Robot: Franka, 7 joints.
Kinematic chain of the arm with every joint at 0, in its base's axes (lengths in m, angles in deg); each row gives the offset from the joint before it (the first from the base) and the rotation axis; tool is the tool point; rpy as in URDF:
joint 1: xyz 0 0 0.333 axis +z
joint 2: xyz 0 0 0 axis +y
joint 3: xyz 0 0 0.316 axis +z
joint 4: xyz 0.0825 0 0 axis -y
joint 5: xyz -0.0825 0 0.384 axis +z
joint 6: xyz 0 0 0 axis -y
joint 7: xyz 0.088 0 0 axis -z
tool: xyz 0 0 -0.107 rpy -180 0 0
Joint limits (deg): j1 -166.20..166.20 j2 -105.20..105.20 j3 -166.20..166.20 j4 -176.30..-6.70 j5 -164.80..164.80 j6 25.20..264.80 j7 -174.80..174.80
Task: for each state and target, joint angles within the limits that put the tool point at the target. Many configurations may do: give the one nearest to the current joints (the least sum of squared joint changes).
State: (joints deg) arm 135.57 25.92 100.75 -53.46 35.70 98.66 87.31
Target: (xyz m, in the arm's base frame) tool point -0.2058 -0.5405 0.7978
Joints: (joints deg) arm 132.48 -7.20 106.64 -71.95 36.05 108.71 87.31
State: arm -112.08 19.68 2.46 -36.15 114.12 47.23 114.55
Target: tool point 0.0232 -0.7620 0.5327
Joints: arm -98.15 53.07 3.22 -45.97 116.92 72.76 114.55
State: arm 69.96 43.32 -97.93 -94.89 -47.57 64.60 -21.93
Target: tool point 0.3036 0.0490 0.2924
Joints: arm 91.84 42.97 -68.34 -138.94 -25.74 51.47 -21.93
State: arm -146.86 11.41 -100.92 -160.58 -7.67 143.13 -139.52
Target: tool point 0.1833 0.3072 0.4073
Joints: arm -161.32 46.83 -135.76 -159.58 -8.51 137.09 -139.52
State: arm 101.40 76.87 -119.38 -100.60 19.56 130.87 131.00
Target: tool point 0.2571 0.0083 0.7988
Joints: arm 99.95 78.98 -152.50 -125.23 16.41 123.42 131.00
